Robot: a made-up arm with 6 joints. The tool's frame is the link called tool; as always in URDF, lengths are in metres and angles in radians. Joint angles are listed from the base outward. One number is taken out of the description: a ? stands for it. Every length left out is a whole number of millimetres.
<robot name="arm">
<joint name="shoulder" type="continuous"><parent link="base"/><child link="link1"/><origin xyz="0 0 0.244"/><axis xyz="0 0 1"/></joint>
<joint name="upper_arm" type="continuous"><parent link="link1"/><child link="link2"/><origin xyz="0 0 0"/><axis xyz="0 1 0"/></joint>
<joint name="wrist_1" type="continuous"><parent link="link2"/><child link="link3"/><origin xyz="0 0 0.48"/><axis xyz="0 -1 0"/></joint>
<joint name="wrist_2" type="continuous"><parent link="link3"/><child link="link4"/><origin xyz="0.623 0 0"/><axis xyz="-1 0 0"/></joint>
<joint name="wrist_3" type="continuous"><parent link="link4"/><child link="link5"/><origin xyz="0 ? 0"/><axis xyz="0 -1 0"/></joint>
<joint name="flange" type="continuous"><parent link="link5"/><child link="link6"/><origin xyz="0 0 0"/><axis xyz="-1 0 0"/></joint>
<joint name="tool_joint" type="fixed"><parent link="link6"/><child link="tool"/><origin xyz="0 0 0"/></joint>
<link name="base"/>
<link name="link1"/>
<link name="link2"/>
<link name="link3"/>
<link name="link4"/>
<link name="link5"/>
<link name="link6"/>
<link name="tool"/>
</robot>
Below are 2 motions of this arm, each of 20 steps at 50 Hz.
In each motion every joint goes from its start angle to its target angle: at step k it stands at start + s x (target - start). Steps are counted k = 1, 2, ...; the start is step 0. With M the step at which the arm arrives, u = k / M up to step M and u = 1 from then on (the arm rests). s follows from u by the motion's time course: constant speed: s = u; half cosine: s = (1 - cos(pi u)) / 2; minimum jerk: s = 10 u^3 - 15 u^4 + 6 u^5.
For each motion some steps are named. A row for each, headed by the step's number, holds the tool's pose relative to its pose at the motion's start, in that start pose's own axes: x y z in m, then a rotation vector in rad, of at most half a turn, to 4 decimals.
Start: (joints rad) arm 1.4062 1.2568 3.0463 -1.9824 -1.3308 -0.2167
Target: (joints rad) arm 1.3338 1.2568 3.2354 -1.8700 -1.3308 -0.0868
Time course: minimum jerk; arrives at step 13
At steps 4, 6, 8, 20:
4: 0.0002 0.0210 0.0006 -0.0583 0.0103 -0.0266
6: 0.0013 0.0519 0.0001 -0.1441 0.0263 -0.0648
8: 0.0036 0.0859 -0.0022 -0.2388 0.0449 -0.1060
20: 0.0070 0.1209 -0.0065 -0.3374 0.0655 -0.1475

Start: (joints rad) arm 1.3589 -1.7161 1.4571 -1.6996 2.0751 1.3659
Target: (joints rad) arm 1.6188 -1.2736 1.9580 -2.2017 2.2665 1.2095
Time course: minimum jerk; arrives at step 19
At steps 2, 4, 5, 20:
2: 0.0017 0.0011 -0.0016 0.0000 0.0037 -0.0052
4: 0.0114 0.0070 -0.0106 -0.0001 0.0249 -0.0351
5: 0.0205 0.0123 -0.0187 -0.0001 0.0440 -0.0625
20: 0.2018 0.0589 -0.1269 0.0026 0.3530 -0.5281

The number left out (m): -0.181
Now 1 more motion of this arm.
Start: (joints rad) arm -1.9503 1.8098 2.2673 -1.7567 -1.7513 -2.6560
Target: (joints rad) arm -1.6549 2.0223 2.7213 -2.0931 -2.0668 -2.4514
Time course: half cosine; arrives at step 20
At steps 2, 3, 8, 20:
2: 0.0097 0.0001 -0.0010 -0.0116 -0.0085 -0.0163
3: 0.0215 0.0000 -0.0022 -0.0259 -0.0189 -0.0364
8: 0.1362 -0.0088 -0.0083 -0.1665 -0.1143 -0.2350
20: 0.3808 -0.0833 0.0115 -0.4948 -0.2877 -0.7068

